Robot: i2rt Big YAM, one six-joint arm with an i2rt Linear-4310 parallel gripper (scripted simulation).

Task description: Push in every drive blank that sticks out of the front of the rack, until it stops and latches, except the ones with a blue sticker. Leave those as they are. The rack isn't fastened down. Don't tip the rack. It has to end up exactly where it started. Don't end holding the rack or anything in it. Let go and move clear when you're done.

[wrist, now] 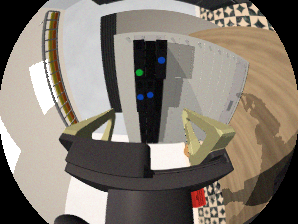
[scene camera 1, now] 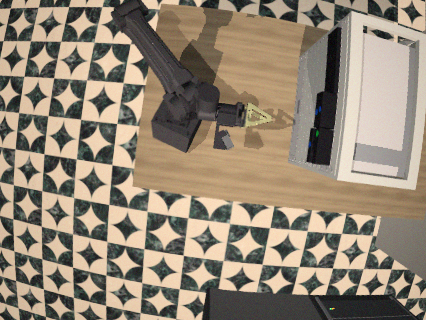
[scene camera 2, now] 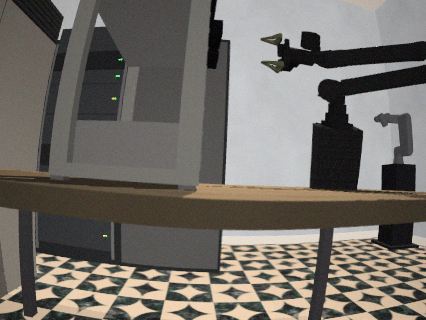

Labels:
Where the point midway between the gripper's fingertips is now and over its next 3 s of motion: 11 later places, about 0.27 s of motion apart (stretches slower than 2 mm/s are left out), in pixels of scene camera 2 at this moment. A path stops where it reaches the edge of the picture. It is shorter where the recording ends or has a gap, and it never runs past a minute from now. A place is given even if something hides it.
My gripper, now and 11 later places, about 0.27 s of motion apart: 260,50; 260,50; 259,47; 253,46; 243,40; 236,37; 233,36; 233,36; 233,40; 232,48; 231,50; 231,49

